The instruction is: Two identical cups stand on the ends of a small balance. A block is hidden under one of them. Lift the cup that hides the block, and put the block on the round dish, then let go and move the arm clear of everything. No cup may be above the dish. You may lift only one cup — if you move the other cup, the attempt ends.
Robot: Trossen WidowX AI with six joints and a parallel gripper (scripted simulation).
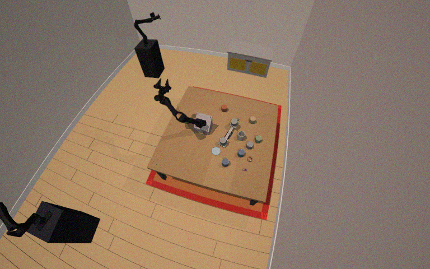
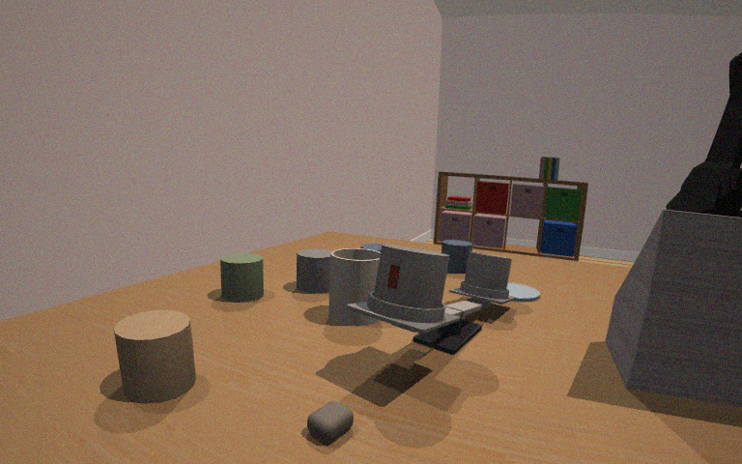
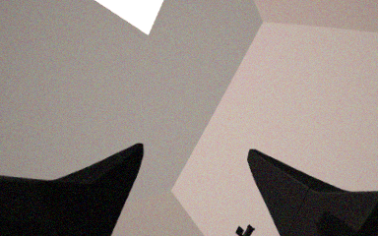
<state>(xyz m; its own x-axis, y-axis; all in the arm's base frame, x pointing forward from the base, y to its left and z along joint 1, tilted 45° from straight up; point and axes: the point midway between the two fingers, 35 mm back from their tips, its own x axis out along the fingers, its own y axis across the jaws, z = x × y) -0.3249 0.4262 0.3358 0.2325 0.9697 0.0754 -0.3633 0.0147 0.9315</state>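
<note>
Now: the pale green block 640 mm ahead of my gripper tip, 610 mm below it and 240 mm to the right of it. Round my gripper tip: pale blue round dish 640 mm below, 580 mm ahead, 350 mm to the right; balance 690 mm ahead, 610 mm below, 110 mm to the right; red cup 610 mm below, 560 mm ahead, 240 mm to the left.
</note>
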